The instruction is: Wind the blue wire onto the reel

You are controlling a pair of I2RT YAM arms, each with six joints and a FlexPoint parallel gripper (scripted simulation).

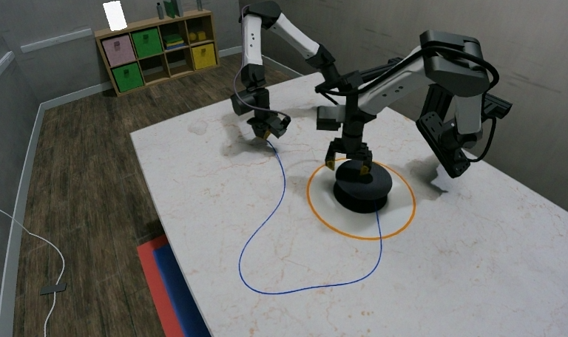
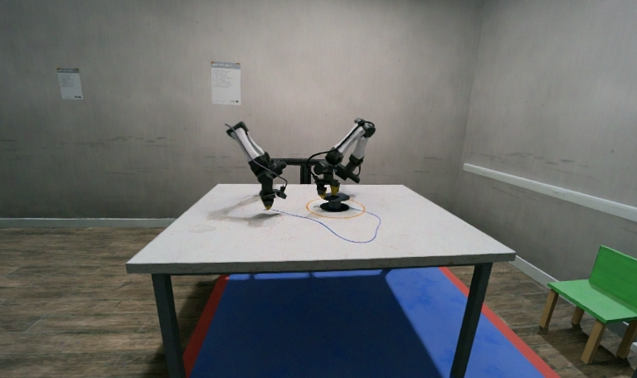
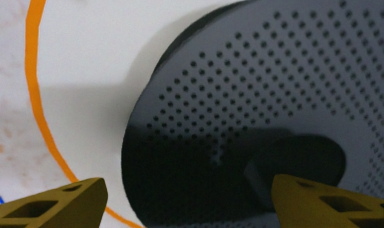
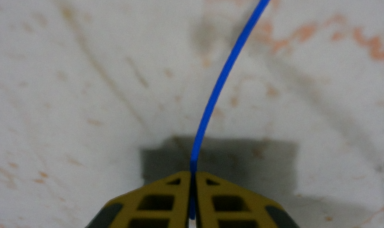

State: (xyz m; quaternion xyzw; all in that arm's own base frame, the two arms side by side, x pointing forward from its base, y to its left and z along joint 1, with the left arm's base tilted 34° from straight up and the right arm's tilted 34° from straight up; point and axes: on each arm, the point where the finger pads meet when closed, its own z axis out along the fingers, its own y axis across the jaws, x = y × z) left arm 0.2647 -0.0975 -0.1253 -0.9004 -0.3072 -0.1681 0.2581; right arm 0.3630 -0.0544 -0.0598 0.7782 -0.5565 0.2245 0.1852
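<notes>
The dark reel is 3 cm behind my left hand, 5 cm to the left of it and 5 cm below it. The rest, counted from my left hand: orange ring: 3 cm behind, 5 cm to the left, 8 cm below.
</notes>
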